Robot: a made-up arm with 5 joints. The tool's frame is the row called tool.
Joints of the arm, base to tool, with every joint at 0 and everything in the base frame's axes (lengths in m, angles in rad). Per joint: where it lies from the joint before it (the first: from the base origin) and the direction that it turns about. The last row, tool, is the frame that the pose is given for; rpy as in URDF.
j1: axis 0 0 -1 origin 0.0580 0.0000 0.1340
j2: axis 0 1 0 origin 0.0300 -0.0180 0.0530
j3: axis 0 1 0 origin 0.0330 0.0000 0.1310
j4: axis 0 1 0 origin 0.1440 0.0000 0.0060
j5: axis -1 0 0 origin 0.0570 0.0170 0.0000
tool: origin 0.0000 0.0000 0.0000 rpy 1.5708 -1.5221 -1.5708
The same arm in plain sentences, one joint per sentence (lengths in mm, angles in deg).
The arm has five revolute joints in a row. What follows holds with every joint at zero, and every direction is one of the base frame's.
The first joint sits 58 mm along +x and 134 mm along +z from the base frame's origin and rotates about -z.
The second joint sits 30 mm along +x and 18 mm along -y and 53 mm along +z from the first joint and rotates about +y.
The third joint sits 33 mm along +x and 131 mm along +z from the second joint and rotates about +y.
The fourth joint sits 144 mm along +x and 6 mm along +z from the third joint and rotates about +y.
The fifth joint sits 57 mm along +x and 17 mm along +y from the fourth joint and rotates about -x.
The tool frame, which is the frame that the pose is given for, sits at the same point as the fifth joint; its axes are the base frame's turned by roll 90, pitch -87.21 and yaw -90 deg (as in URDF: about the fixed x, then y, then z).

